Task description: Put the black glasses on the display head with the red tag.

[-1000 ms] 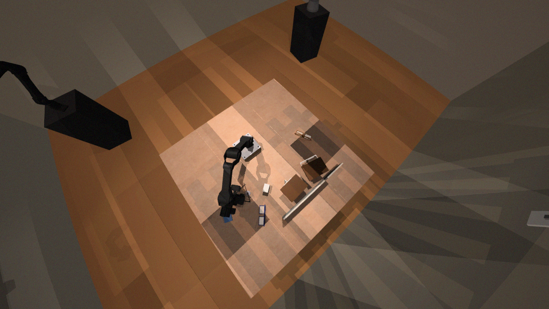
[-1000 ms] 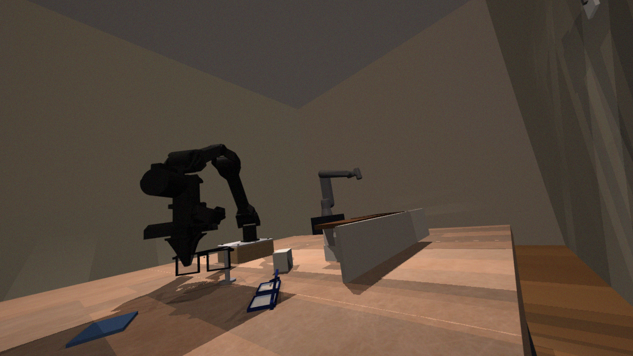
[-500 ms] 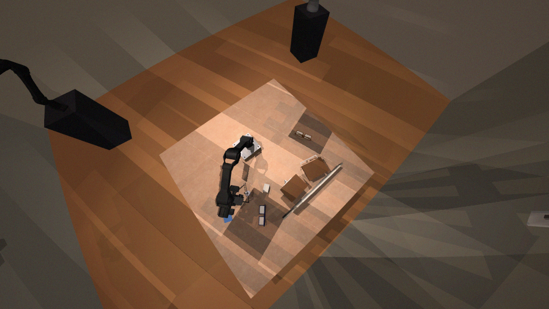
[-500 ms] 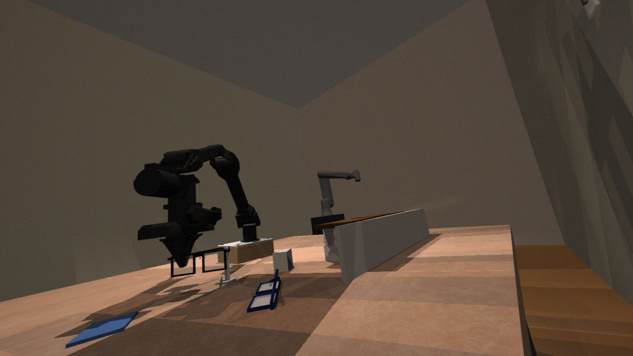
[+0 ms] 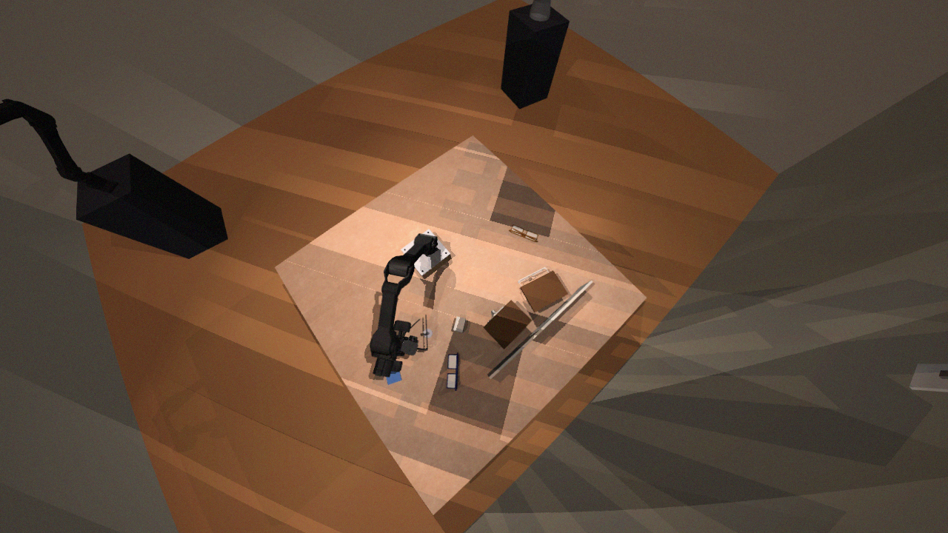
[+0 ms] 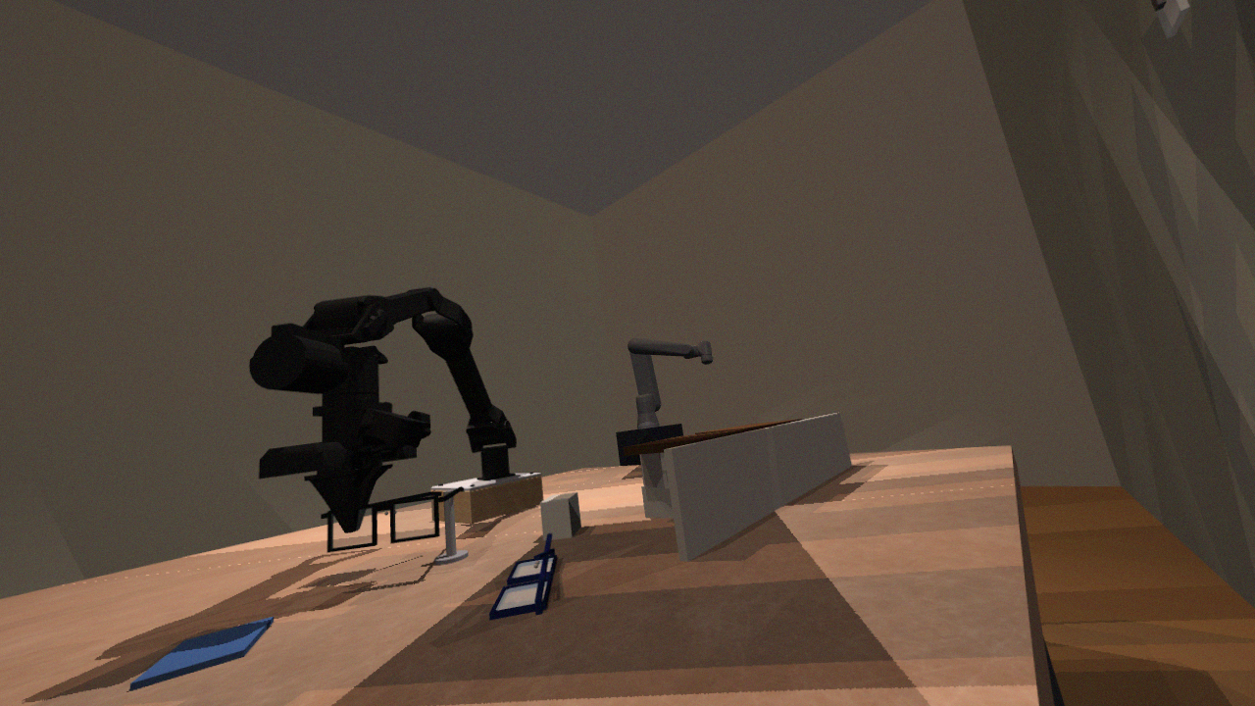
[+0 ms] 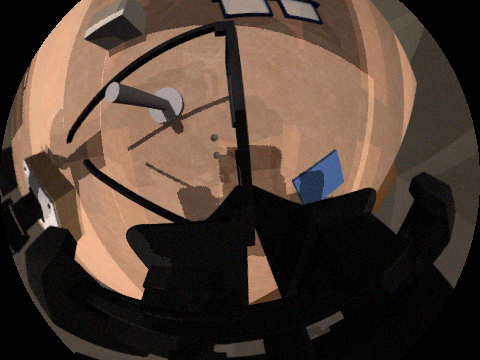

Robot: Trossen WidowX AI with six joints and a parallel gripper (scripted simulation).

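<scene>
Now: the grey post 11 cm to the left of my gripper tip and 4 cm below it. Also, from my gripper tip: white cube 25 cm to the left, 4 cm below, 4 cm ahead; blue pad 10 cm to the right, 7 cm ahead, 6 cm below; grey display head 41 cm to the left, 12 cm ahead.
</scene>
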